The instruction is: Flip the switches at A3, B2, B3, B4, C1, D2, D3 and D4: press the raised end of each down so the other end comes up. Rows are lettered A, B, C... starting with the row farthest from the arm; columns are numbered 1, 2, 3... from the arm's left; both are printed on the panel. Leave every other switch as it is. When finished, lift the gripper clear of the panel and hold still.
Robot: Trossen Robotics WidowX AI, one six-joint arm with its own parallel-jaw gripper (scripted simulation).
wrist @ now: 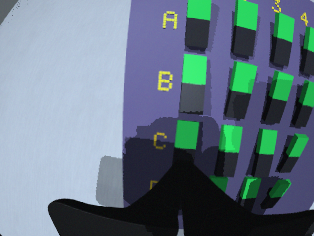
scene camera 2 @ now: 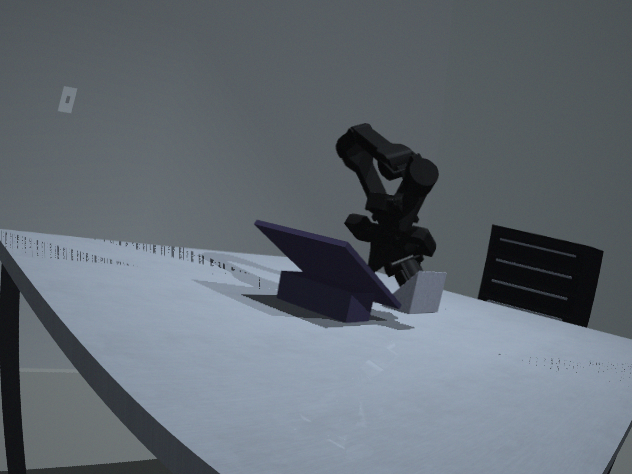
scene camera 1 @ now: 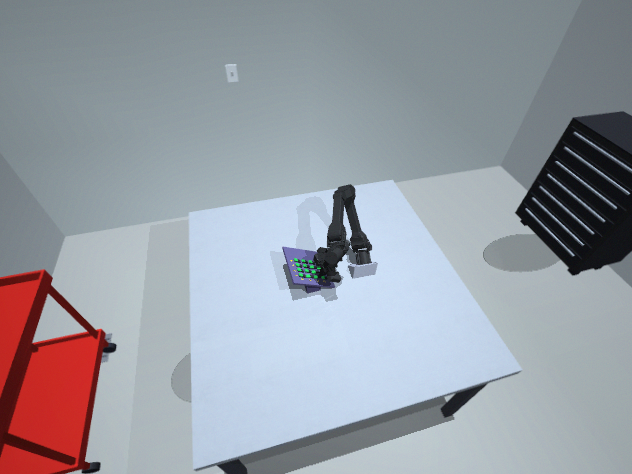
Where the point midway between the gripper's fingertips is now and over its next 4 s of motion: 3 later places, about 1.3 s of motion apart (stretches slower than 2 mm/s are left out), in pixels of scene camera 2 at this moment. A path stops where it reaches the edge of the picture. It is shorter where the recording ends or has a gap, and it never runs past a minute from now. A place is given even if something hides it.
My gripper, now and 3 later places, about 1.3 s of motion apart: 369,272; 368,275; 369,273; 365,281
